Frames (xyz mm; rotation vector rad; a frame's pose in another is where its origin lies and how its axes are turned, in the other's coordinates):
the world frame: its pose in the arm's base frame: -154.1 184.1 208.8 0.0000 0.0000 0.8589
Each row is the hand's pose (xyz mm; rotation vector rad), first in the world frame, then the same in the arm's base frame.
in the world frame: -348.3 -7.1 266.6 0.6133 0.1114 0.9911
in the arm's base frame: -376.3 -84.2 475.4 0.5679 0.3962 1.8180
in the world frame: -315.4 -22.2 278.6 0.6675 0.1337 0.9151
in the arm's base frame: -343.3 -69.2 487.4 0.6086 0.4411 1.7362
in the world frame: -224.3 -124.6 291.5 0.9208 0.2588 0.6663
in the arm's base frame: -206.3 -67.1 500.3 0.7894 0.6695 1.4523
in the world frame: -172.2 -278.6 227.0 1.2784 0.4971 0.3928
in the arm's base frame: -55.7 -128.3 435.8 1.0106 1.0412 1.1040
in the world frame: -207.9 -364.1 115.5 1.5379 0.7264 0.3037
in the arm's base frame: -14.2 -211.2 324.3 1.1489 1.3638 0.9337
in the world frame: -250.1 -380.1 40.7 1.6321 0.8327 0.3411
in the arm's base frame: -29.7 -253.6 249.5 1.1944 1.5090 0.9312
